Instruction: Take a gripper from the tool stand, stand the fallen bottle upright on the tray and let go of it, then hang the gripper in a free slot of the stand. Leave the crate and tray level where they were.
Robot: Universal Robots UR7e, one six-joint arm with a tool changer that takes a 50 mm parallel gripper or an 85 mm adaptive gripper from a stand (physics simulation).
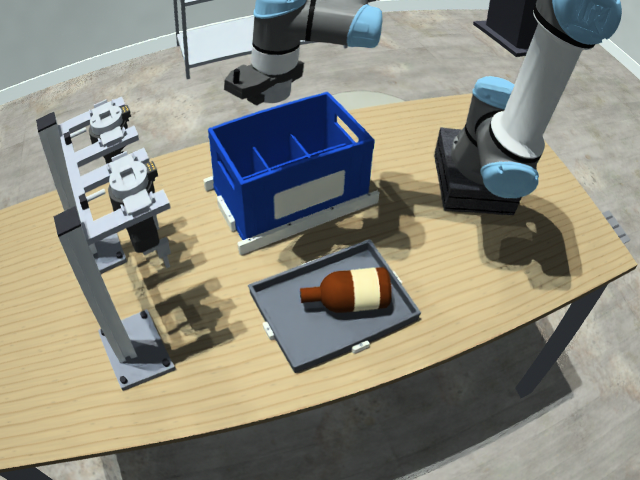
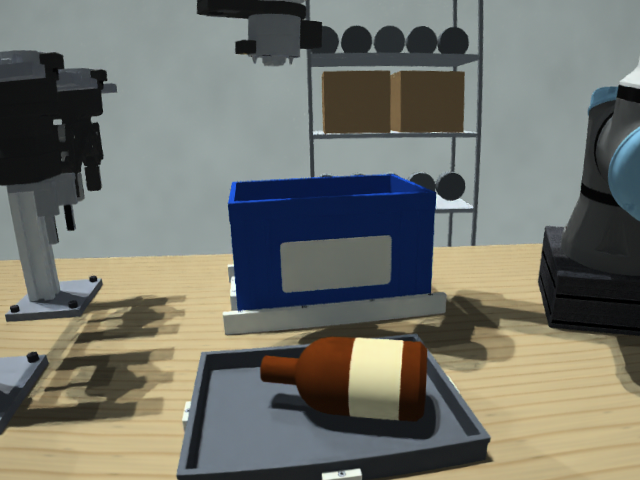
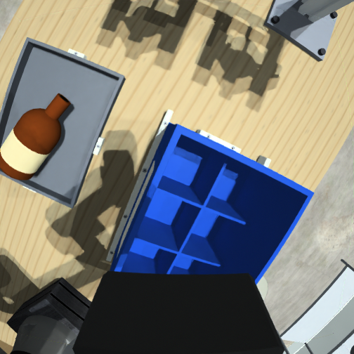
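Where they show: hand, its tool point: (image 2: 274, 56); arm's base, origin of its link: (image 2: 613, 251).
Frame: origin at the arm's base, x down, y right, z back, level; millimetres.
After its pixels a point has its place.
The brown bottle (image 1: 336, 291) {x 20, y -154, z -448 mm} (image 2: 325, 377) {x 32, y -170, z -444 mm} (image 3: 37, 131) with a cream label lies on its side on the grey tray (image 1: 310, 338) {x 86, y -185, z -511 mm} (image 2: 242, 439) {x 86, y -177, z -521 mm} (image 3: 92, 100), its neck toward the stand side. The arm's bare tool changer (image 1: 277, 88) {x -290, y 33, z -469 mm} (image 2: 273, 36) {x -279, y 34, z -467 mm} carries no gripper and is high above the blue crate (image 1: 258, 206) {x -11, y 55, z -501 mm} (image 2: 258, 258) {x -9, y 55, z -498 mm} (image 3: 244, 161). Two grippers hang in the tool stand (image 1: 95, 289) {x -134, y -97, z -846 mm} (image 2: 33, 242) {x -19, y 175, z -857 mm}: a nearer one (image 1: 140, 229) {x -183, y -59, z -739 mm} (image 2: 25, 124) {x -197, y -58, z -719 mm} and a farther one (image 1: 105, 121) {x -269, y 135, z -751 mm} (image 2: 92, 105) {x -217, y 132, z -716 mm}. Their finger openings are unclear. The crate and tray look level.
White strips (image 1: 310, 222) {x 73, y 46, z -398 mm} (image 2: 336, 313) {x 74, y 46, z -398 mm} (image 3: 132, 205) border the crate, and small white blocks (image 1: 360, 347) {x 77, y -245, z -445 mm} (image 2: 341, 474) {x 76, y -242, z -442 mm} (image 3: 98, 146) edge the tray. The crate has open compartments. The arm's black base (image 1: 478, 198) {x 39, y -67, z -56 mm} (image 2: 589, 304) {x 50, y -54, z -78 mm} stands right of the crate. A shelf unit (image 2: 478, 155) is behind the table.
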